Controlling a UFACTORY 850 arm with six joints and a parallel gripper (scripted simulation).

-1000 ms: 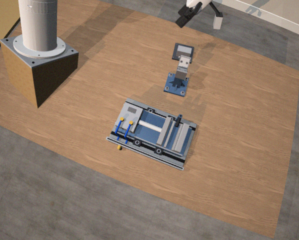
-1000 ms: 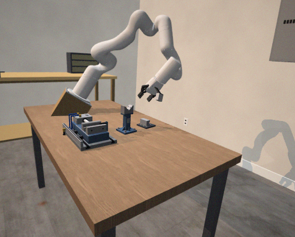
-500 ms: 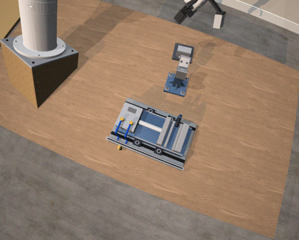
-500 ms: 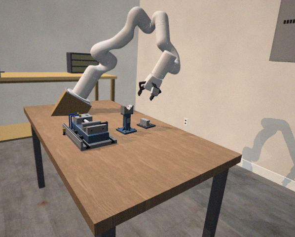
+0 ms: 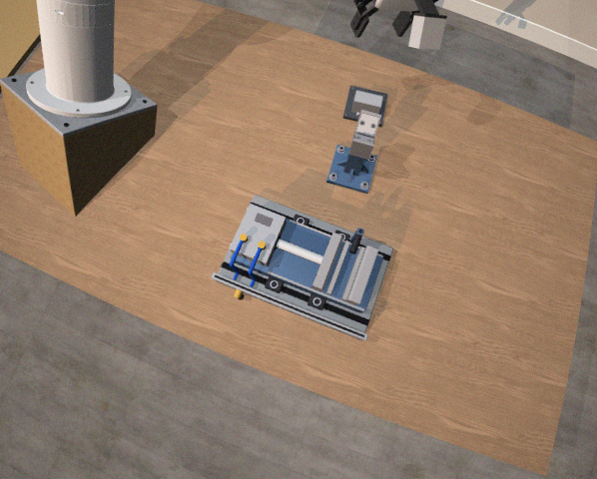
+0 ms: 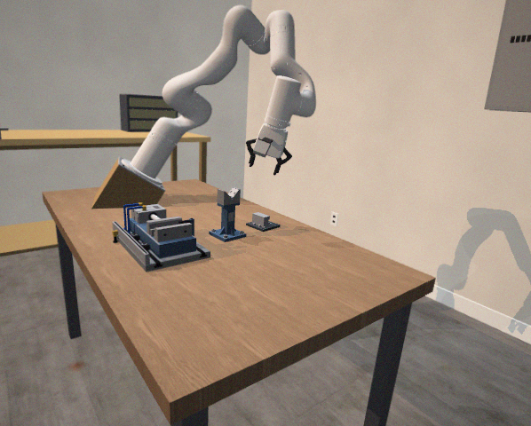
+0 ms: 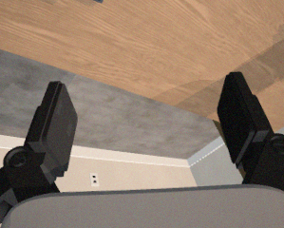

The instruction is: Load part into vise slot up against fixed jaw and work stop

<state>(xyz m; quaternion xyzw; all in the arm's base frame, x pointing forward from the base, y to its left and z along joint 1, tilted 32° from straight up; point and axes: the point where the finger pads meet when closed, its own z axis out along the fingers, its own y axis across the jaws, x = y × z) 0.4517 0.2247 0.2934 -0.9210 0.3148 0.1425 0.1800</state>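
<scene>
Right now my hand is 19 cm above the part, 2 cm short of it and 1 cm to the left of it. Round my hand: work stop (33 cm to the right, 15 cm ahead, 12 cm below); V-block post (16 cm to the right, 16 cm below, 7 cm ahead); infeed plate (21 cm below, 2 cm ahead).
</scene>
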